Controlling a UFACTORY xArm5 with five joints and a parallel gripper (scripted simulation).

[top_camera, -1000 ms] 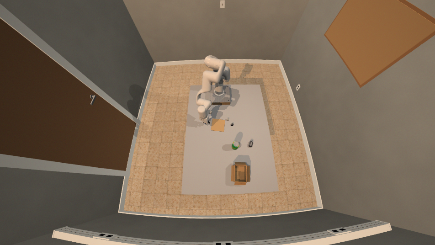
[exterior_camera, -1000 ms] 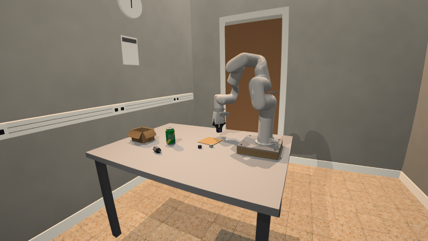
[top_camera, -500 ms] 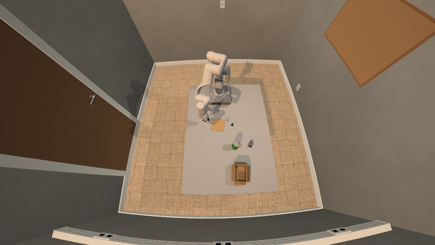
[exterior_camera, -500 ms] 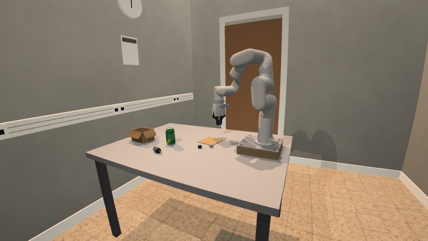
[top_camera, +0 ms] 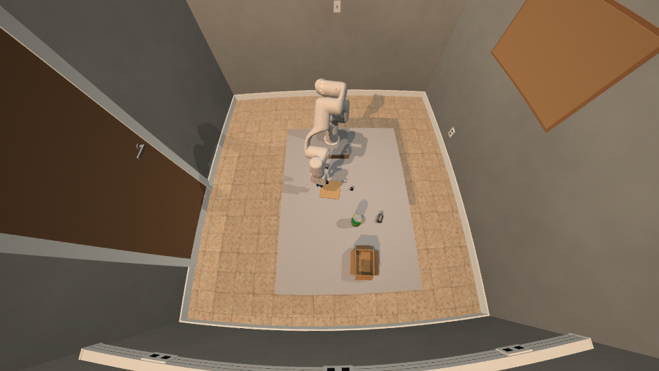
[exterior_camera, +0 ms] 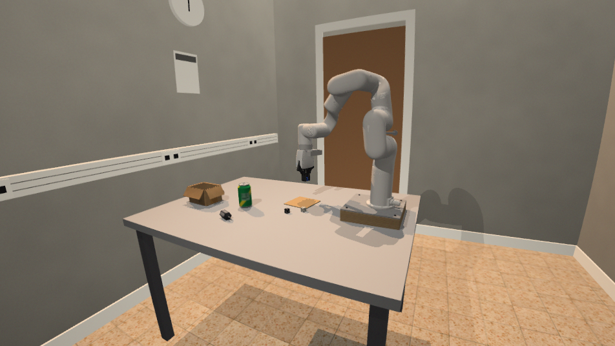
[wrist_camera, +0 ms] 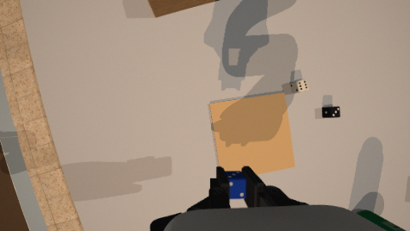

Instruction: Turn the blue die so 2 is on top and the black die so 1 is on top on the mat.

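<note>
Right now my hand is 20 mm past the mat, 70 mm to the right of it and 120 mm above it. Round my hand: white die 100 mm behind, 160 mm to the left, 110 mm below; then blue die 10 mm below; then black die 50 mm behind, 220 mm to the left, 110 mm below.
</note>
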